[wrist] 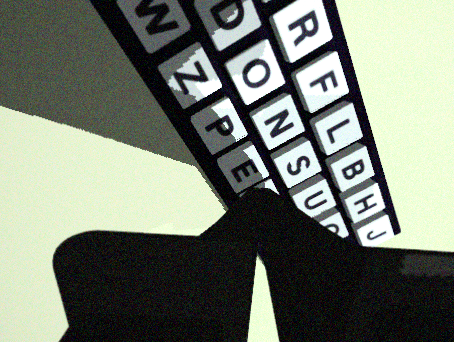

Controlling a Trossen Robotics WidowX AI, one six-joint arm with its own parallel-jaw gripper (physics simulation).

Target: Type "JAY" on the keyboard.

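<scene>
The black keyboard runs diagonally from the top to the right of centre, with light letter keys in three visible rows. The J key shows at the keyboard's lower right end, beside the H key. The A key is almost wholly hidden behind the fingertips, with a small bright sliver showing just past the E key. The Y key does not show in this view. My gripper is shut and empty, its dark tips together over the A key's place. Whether the tips touch the key cannot be told.
The E key is right beside the tips, with the P key beyond it. The S key and U key lie in the middle row. A grey shadow falls on the pale table and over some keys.
</scene>
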